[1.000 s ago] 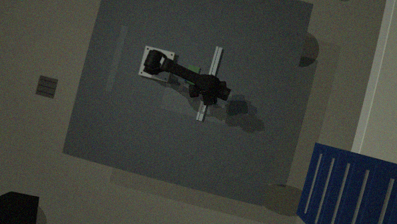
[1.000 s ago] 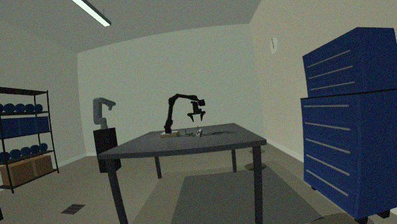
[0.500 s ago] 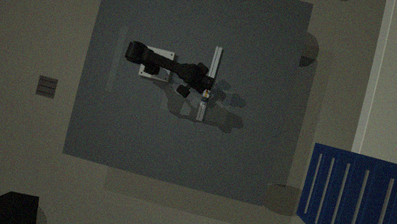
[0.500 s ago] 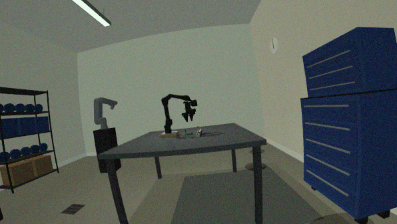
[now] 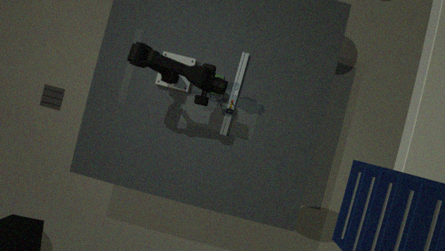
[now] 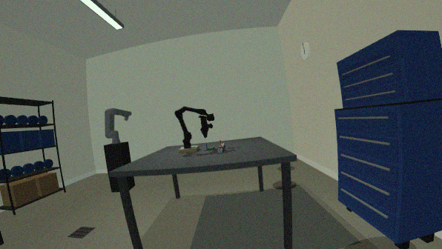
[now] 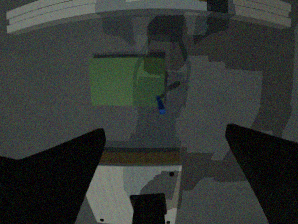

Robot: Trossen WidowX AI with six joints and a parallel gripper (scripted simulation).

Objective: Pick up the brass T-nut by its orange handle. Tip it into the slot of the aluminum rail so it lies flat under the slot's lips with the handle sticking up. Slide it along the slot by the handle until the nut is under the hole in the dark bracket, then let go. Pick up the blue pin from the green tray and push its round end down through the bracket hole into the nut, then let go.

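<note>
The blue pin lies 100 mm below my gripper tip. Round my gripper tip: brass T-nut (130 mm ahead, 80 mm below, 70 mm to the right); green tray (120 mm below, 20 mm to the left, 10 mm ahead).
</note>
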